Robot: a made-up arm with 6 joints. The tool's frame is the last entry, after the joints. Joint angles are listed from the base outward. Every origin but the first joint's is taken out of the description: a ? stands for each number. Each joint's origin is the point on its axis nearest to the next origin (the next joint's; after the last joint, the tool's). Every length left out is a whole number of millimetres.
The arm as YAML. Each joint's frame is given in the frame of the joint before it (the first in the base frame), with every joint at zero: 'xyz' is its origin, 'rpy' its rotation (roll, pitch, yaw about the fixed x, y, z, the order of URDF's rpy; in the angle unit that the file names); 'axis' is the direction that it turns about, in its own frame. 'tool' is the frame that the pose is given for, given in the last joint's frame.
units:
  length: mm
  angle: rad
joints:
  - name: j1
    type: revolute
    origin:
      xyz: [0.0, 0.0, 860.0]
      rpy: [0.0, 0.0, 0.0]
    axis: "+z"
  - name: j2
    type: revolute
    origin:
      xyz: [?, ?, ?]
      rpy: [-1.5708, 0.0, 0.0]
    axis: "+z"
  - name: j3
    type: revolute
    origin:
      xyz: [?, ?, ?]
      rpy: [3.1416, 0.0, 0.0]
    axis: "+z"
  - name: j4
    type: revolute
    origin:
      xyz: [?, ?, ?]
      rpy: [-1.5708, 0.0, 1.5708]
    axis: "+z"
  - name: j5
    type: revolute
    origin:
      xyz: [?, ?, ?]
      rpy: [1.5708, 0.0, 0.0]
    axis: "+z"
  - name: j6
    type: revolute
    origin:
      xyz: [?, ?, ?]
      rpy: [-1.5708, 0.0, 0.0]
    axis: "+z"
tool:
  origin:
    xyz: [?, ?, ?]
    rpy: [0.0, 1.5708, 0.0]
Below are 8 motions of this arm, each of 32 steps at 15 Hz.
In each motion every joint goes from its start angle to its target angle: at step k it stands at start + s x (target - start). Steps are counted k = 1, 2, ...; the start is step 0. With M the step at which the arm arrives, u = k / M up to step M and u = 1 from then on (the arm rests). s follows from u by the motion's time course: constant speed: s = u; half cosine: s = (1 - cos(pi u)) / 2; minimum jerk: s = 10 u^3 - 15 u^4 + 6 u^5.
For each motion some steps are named. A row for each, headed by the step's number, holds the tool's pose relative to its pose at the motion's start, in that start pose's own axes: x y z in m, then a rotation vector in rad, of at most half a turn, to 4 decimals.
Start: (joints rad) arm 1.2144 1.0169 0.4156 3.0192 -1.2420 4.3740
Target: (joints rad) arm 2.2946 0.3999 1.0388 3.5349 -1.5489 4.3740
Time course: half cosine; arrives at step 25
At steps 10, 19, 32:
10: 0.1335 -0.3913 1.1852 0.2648 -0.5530 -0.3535
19: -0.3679 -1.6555 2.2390 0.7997 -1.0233 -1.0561
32: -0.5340 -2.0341 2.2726 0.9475 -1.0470 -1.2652

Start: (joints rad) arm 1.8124 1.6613 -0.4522 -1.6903 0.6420 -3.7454
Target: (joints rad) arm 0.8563 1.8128 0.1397 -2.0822 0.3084 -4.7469
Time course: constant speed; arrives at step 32
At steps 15, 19, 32:
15: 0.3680 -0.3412 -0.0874 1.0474 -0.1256 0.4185
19: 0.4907 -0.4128 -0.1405 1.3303 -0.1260 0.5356
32: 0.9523 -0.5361 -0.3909 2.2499 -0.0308 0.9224

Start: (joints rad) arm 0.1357 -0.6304 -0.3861 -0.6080 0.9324 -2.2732
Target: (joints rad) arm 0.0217 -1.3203 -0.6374 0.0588 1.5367 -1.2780
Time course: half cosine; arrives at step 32
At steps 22, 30, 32:
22: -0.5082 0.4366 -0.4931 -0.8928 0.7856 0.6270
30: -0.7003 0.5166 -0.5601 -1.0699 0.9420 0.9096
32: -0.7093 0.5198 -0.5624 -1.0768 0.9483 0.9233

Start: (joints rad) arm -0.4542 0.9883 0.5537 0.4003 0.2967 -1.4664
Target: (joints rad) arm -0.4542 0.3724 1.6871 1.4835 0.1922 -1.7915
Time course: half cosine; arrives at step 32
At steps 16, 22, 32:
16: -0.6304 1.2714 0.5753 -0.4783 -0.4054 0.6291
22: -1.3718 1.7462 0.7300 -0.7130 -0.7714 0.8819
32: -2.0700 1.9238 0.7366 -0.8484 -1.1324 1.0299

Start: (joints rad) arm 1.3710 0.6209 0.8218 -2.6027 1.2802 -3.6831
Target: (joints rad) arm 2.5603 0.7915 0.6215 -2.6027 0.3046 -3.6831
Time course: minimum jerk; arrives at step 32
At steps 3, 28, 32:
3: -0.0050 0.0186 -0.0057 -0.0076 -0.0056 0.0081
28: -1.3595 1.4264 -1.9672 -0.8808 -0.5423 1.3615
32: -1.3844 1.4217 -2.0118 -0.8922 -0.5457 1.3871

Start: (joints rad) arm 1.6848 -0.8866 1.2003 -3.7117 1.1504 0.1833
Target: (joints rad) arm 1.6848 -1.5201 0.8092 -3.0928 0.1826 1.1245
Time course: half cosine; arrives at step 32
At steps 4, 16, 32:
4: -0.0371 -0.0158 -0.0145 -0.0502 0.0399 0.0278
16: -0.5256 -0.2282 -0.1223 -0.6867 0.4605 0.4463
32: -1.0866 -0.5027 -0.0672 -1.3640 0.7767 1.0733

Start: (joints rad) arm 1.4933 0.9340 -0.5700 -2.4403 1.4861 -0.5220
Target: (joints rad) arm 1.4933 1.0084 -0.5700 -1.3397 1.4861 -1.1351
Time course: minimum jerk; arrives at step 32
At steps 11, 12, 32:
11: 0.0020 0.0296 -0.0384 0.1043 0.1278 0.2109
12: 0.0008 0.0356 -0.0469 0.1264 0.1602 0.2548
32: -0.0721 0.0853 -0.1646 0.3839 0.7910 0.7591

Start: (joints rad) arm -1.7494 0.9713 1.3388 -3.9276 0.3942 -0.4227
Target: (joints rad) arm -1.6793 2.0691 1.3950 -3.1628 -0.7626 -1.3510
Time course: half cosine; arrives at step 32
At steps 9, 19, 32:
9: 0.1727 0.4568 0.1443 0.0720 0.1242 0.1020
19: 0.1973 1.5857 0.6772 0.1339 0.2954 0.1543
32: -0.1721 2.3127 1.1757 0.2017 0.2126 0.0586

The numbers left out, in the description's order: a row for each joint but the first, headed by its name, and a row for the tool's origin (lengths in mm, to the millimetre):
j2: 217.0 0.0 0.0
j3: 0.0 -1330.0 0.0
j4: 1216.0 113.0 0.0
j5: 0.0 0.0 0.0
j6: 0.0 -206.0 0.0
tool: 0.0 0.0 0.0

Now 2 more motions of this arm.
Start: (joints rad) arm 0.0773 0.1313 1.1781 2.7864 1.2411 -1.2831
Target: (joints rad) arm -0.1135 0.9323 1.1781 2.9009 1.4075 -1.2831
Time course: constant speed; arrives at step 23
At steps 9, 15, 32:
9: 0.6610 0.3343 -0.3275 0.1107 0.0376 0.3716
15: 1.0155 0.6827 -0.5441 0.1953 0.0517 0.6158
32: 1.3524 1.2696 -0.7970 0.3214 0.0534 0.9358

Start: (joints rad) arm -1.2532 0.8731 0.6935 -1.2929 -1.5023 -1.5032
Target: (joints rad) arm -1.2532 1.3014 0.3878 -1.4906 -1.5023 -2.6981
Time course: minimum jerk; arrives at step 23
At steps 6, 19, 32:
6: 0.0437 0.0380 0.1400 0.2208 0.0171 -0.0224
19: 0.3442 0.0046 1.1611 1.8483 0.0623 -0.2011
32: 0.3568 -0.0099 1.2064 1.9253 0.0615 -0.2101

